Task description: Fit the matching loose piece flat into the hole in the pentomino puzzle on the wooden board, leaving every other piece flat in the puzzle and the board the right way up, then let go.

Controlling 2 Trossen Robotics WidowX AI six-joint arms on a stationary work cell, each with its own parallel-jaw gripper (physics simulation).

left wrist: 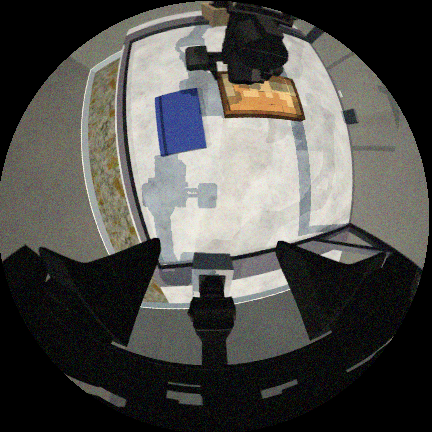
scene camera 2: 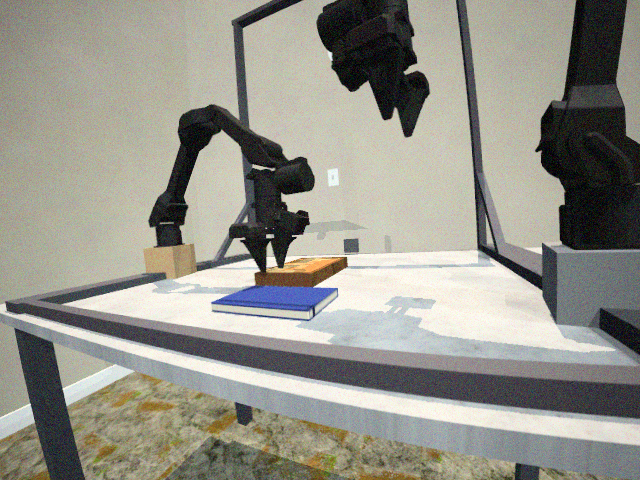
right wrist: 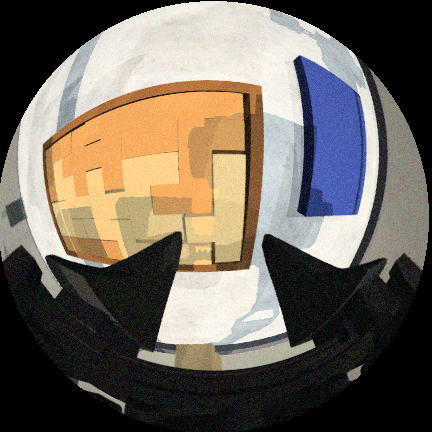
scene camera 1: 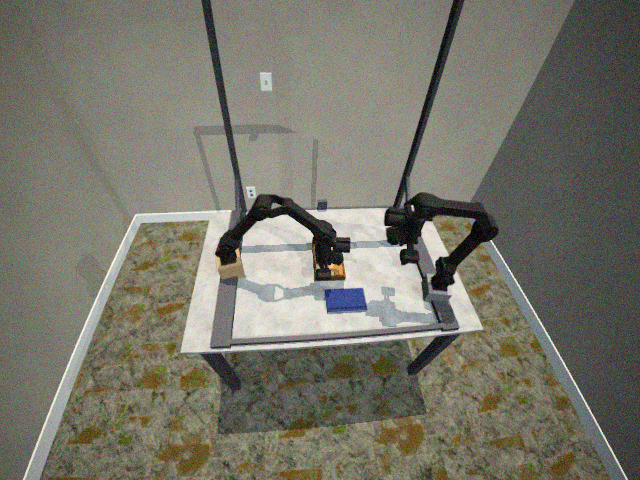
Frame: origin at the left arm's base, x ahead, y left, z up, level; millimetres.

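Seen in the pictures: left gripper, fingertip midpoint: [left wrist: 220, 246] [scene camera 2: 399, 129]; right gripper, fingertip midpoint: [left wrist: 227, 78] [scene camera 2: 272, 270] [right wrist: 223, 238]; left arm's base at its link origin: [left wrist: 211, 283] [scene camera 2: 604, 245] [scene camera 1: 439, 284]; right arm's base at its link origin: [scene camera 2: 169, 246] [scene camera 1: 228, 258].
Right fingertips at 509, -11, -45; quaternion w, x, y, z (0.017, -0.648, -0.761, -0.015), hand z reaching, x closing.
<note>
Offsets run from my right fingertips to a thing's top centre, as dx, dy, dz.
The wooden board {-19, -90, -1} [scene camera 1: 338, 277] [scene camera 2: 284, 279] [left wrist: 262, 118] [right wrist: 256, 175] lies puzzle side up on the table. In the right wrist view a long pale piece {-15, -9, -1} [right wrist: 229, 190] lies along the board's right edge, inside the rim. It looks flat or nearly flat, with thin dark gaps at its top end and left side. The orange and pale pieces {-69, -42, -1} [right wrist: 150, 135] beside it look flat. My right gripper [scene camera 2: 271, 268] [right wrist: 223, 238] is open and empty, low over the board's near end, with its fingertips on either side of the long piece's lower part. My left gripper [scene camera 2: 398, 126] [left wrist: 220, 246] is open and empty, high above the table.
A blue book {-117, +109, -14} [scene camera 1: 345, 300] [scene camera 2: 276, 298] [left wrist: 181, 122] [right wrist: 334, 150] lies flat close to the board, on its right in the right wrist view. Dark frame rails run along the table's edges, and upright posts [scene camera 1: 223, 98] [scene camera 2: 470, 103] stand behind.
</note>
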